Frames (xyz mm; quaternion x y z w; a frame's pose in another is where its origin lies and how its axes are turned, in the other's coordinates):
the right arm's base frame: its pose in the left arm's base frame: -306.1 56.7 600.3 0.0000 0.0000 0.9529 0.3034
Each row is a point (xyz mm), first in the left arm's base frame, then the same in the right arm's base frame.
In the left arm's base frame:
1: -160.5 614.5 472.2
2: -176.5 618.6 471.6
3: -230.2 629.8 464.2
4: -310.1 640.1 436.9
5: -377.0 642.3 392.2
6: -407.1 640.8 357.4
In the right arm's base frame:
1: 203.7 -539.3 -128.1
2: 219.1 -533.4 -128.7
3: 269.4 -511.5 -136.1
4: 340.6 -473.7 -163.4
5: 396.4 -436.8 -208.1
6: 420.1 -418.2 -242.9

